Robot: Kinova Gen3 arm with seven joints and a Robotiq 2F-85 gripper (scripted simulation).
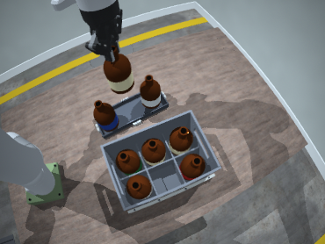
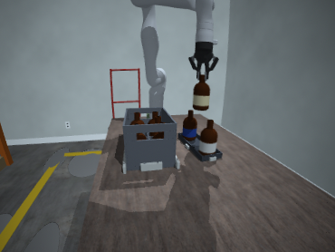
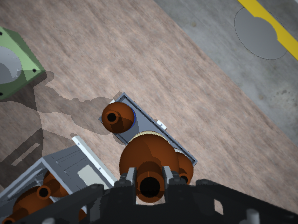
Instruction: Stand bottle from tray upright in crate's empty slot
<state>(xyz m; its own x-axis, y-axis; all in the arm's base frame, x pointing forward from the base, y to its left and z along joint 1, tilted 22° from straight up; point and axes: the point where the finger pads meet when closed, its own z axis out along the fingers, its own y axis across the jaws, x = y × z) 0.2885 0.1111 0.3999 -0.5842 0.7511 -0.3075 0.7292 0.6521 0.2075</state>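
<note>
The cream-label bottle is 7 cm below my hand. From my hand the other things lie so: tray: 32 cm below; then blue-label bottle: 9 cm behind, 1 cm to the left, 25 cm below; then white-label bottle: 9 cm ahead, 1 cm to the right, 25 cm below.
</note>
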